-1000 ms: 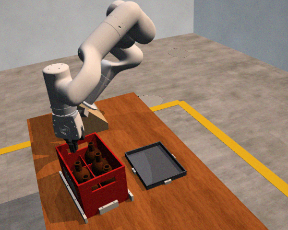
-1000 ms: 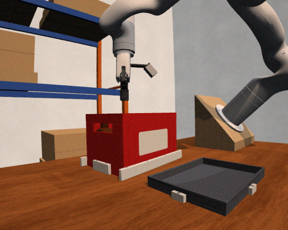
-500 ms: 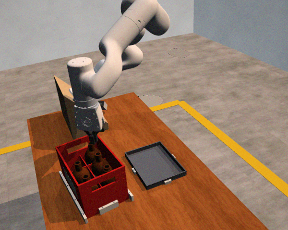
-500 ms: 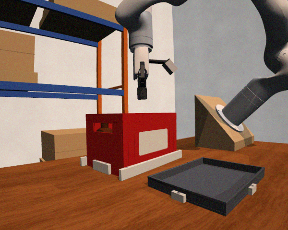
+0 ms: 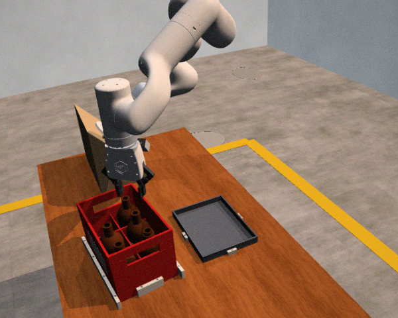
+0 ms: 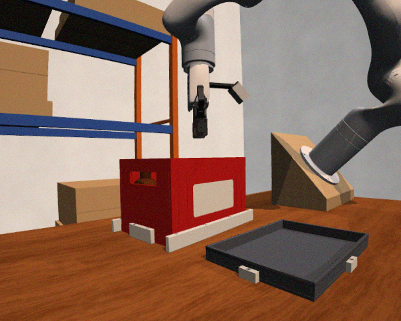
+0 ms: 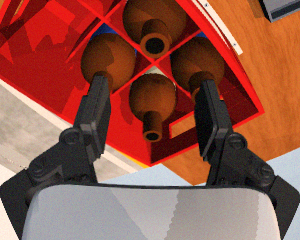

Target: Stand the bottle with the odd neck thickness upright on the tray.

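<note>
The red crate is 4 cm to the right of my hand and 16 cm below it. From my hand the other things lie so: dark grey tray: 3 cm ahead, 24 cm to the left, 23 cm below; then brown bottle: 10 cm ahead, 9 cm to the right, 16 cm below.
</note>
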